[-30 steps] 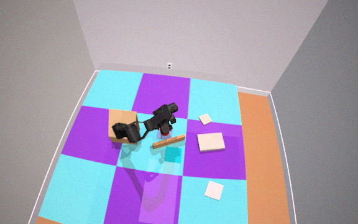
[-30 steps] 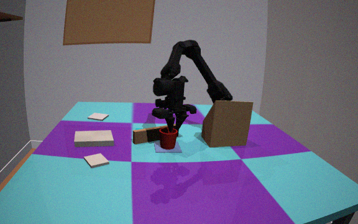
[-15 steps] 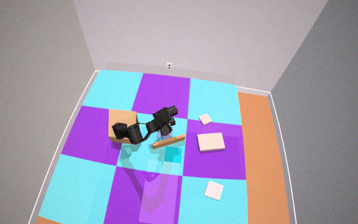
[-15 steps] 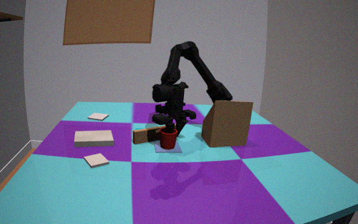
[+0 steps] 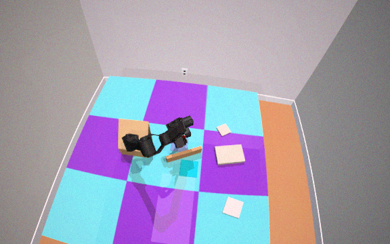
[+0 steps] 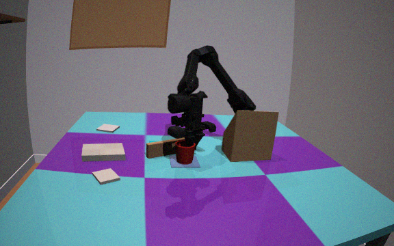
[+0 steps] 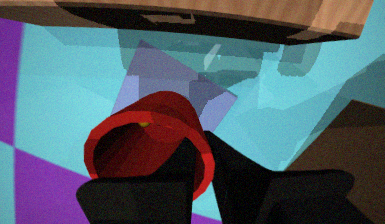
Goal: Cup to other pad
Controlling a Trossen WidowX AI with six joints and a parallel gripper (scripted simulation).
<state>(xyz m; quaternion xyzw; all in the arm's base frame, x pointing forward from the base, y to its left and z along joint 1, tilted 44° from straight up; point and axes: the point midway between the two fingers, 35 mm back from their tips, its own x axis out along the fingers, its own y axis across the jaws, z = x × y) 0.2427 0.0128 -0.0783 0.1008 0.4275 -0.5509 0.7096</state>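
Now: the red marble 30 mm ahead of my gripper tip, 10 mm to the left of it and 20 mm below it. Round my gripper tip: lilac pad: 30 mm ahead, 10 mm to the left, 50 mm below; then yellow marble: 40 mm ahead, 20 mm to the left, 20 mm below; then red cup: 30 mm ahead, 10 mm to the left.
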